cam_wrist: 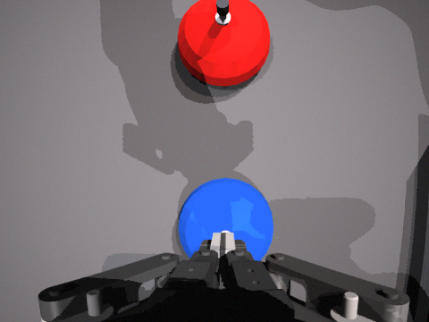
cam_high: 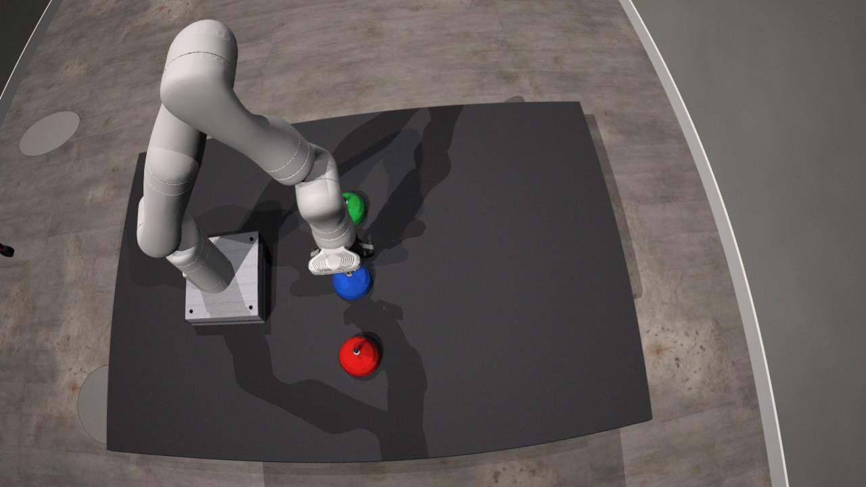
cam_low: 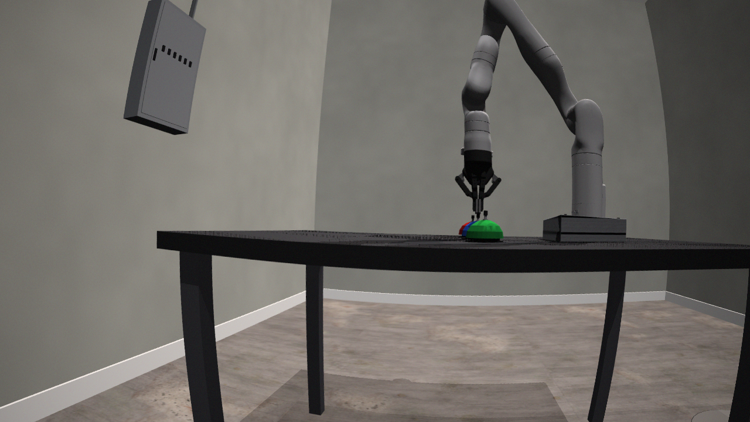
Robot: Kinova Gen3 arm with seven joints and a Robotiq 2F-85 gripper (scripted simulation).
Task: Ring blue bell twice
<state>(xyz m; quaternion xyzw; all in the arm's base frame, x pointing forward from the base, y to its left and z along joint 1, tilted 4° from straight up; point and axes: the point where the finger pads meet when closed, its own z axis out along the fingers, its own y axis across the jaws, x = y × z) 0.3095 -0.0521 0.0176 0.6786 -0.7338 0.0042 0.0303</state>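
Right now my hand is 40 mm above the blue bell. The rest, counted from my hand: red bell (10 mm behind, 170 mm to the right, 40 mm below); green bell (10 mm ahead, 170 mm to the left, 40 mm below).
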